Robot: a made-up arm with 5 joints.
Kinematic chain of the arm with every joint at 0, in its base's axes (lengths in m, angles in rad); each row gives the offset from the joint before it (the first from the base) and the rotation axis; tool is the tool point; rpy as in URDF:
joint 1: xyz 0.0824 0 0.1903 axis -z
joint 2: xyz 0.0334 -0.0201 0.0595 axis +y
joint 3: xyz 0.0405 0 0.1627 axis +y
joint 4: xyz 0.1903 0 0.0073 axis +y
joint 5: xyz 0.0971 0.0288 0 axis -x
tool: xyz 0 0 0 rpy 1.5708 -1.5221 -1.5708
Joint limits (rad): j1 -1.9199..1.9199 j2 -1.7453..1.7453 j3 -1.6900..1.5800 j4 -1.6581..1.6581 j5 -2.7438..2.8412
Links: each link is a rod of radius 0.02 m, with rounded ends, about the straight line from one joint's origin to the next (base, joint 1, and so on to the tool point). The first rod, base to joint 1, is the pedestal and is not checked.
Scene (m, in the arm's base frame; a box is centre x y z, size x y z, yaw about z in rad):
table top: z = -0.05
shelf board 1: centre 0.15 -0.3 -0 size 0.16 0.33 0.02 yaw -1.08
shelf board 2: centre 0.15 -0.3 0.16 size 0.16 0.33 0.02 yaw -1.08
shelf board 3: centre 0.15 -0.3 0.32 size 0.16 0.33 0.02 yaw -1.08
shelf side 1: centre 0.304 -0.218 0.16 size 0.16 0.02 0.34 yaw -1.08
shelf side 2: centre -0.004 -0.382 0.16 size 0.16 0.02 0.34 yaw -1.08
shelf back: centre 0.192 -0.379 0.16 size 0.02 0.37 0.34 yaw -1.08
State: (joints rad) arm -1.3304 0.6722 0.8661 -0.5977 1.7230
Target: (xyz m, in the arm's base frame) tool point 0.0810 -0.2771 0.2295
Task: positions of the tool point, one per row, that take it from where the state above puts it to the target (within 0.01 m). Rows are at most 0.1 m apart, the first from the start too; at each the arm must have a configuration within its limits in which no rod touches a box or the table.
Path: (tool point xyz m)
1: 0.1845 0.2035 0.1014
2: 0.2260 0.1618 0.1177
3: 0.2519 0.1122 0.1323
4: 0.2614 0.0603 0.1449
5: 0.2552 0.0115 0.1554
6: 0.2363 -0.0298 0.1637
7: 0.2283 -0.0744 0.1735
8: 0.2066 -0.1161 0.1838
9: 0.1726 -0.1505 0.1947
10: 0.1288 -0.1738 0.2060
11: 0.0791 -0.1834 0.2176
12: 0.0280 -0.1779 0.2295
13: 0.0471 -0.2295 0.2324
14: 0.0810 -0.2771 0.2295

